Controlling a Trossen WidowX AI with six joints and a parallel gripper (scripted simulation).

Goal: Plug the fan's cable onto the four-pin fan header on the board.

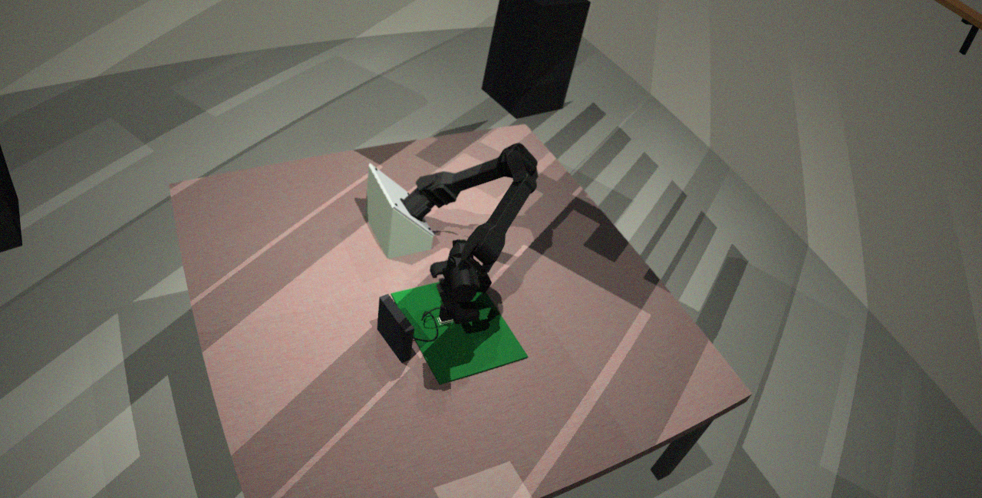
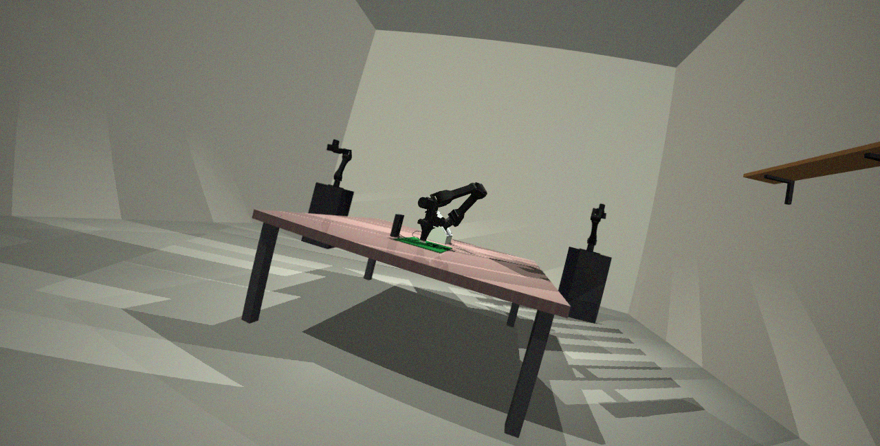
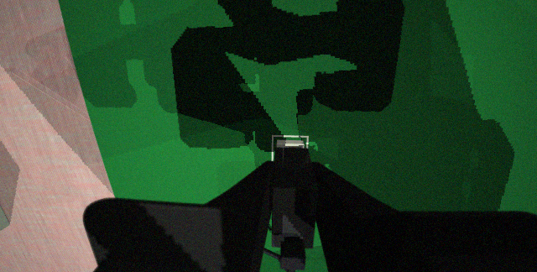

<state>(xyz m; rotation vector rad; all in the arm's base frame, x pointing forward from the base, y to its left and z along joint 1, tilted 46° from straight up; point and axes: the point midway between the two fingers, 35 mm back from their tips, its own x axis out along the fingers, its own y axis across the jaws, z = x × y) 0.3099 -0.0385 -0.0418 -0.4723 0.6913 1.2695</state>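
Right now my gripper tip is 1 cm to the left of the dark fan plug and 1 cm below it. Also, from my gripper tip: black fan (15 cm to the right, 3 cm above); green board (4 cm below, 3 cm ahead, 1 cm to the left); white four-pin header (3 cm below, 1 cm to the right).
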